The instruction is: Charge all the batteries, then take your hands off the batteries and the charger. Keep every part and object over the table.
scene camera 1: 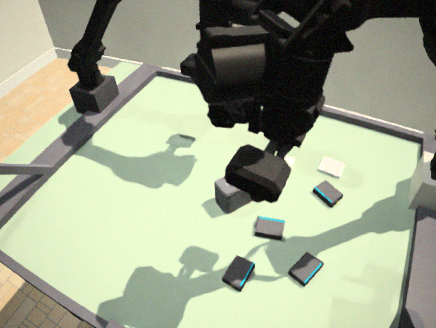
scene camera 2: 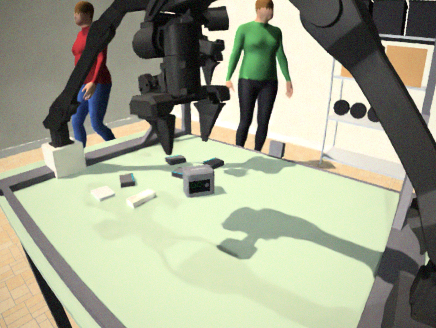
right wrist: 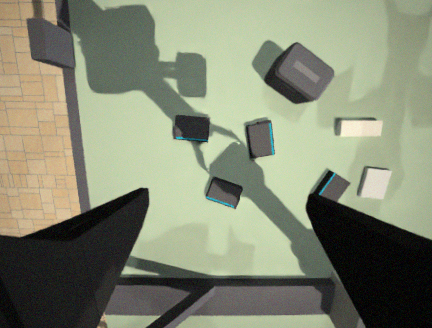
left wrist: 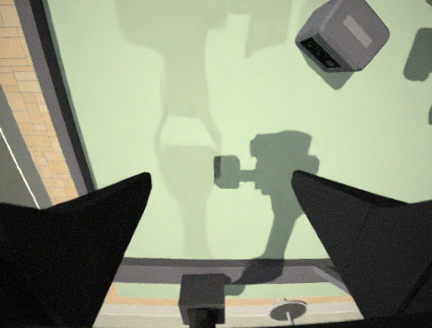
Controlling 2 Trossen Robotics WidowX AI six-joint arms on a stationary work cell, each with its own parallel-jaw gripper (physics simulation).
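Places are measured from the left arm's base along level axes (x ahead, y left, z up), in metres.
Where they show: left gripper, fingertip midpoint: (scene camera 2: 187, 147) (left wrist: 222, 178); right gripper, fingertip midpoint: (right wrist: 229, 198); left arm's base at its link origin: (scene camera 1: 91, 82) (left wrist: 202, 315); right arm's base at its link origin: (scene camera 2: 61, 143).
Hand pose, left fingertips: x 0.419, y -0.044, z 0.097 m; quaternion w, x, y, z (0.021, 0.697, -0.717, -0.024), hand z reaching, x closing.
Each offset is from my left fingertips to the centre of the thing. Level surfaces: height alone.
The grey charger {dy -0.151, dx +0.100, dz -0.151 m} (scene camera 1: 229, 197) (scene camera 2: 199, 181) (left wrist: 375, 35) (right wrist: 305, 72) stands upright on the table. Several dark batteries with cyan edges lie flat, apart from it: one {dy -0.199, dx +0.194, dz -0.176 m} (scene camera 1: 270, 228) (right wrist: 260, 139) is nearest the charger, one {dy -0.315, dx +0.171, dz -0.176 m} (scene camera 1: 239, 273) (scene camera 2: 213, 162) (right wrist: 192, 128), one {dy -0.263, dx +0.288, dz -0.176 m} (scene camera 1: 306, 269) (scene camera 2: 175, 160) (right wrist: 224, 192), and one {dy -0.069, dx +0.293, dz -0.176 m} (scene camera 1: 328, 193) (scene camera 2: 127, 180) (right wrist: 336, 188) near the white blocks. My left gripper (scene camera 2: 187, 145) (left wrist: 222, 178) is open and empty, high above the table; in scene camera 1 it is mostly hidden. My right gripper (right wrist: 229, 198) is open and empty above the batteries; in scene camera 2 it is mostly hidden.
A flat white block {dy +0.017, dx +0.286, dz -0.180 m} (scene camera 1: 331, 167) (scene camera 2: 102, 193) (right wrist: 375, 182) and a longer white block {dy -0.028, dx +0.183, dz -0.176 m} (scene camera 2: 141, 198) (right wrist: 361, 128) lie on the green table {dz -0.183 m} (scene camera 1: 75, 215). Dark rails border the table. In scene camera 1 the right arm passes in front of the left gripper. Arm shadows cross the table.
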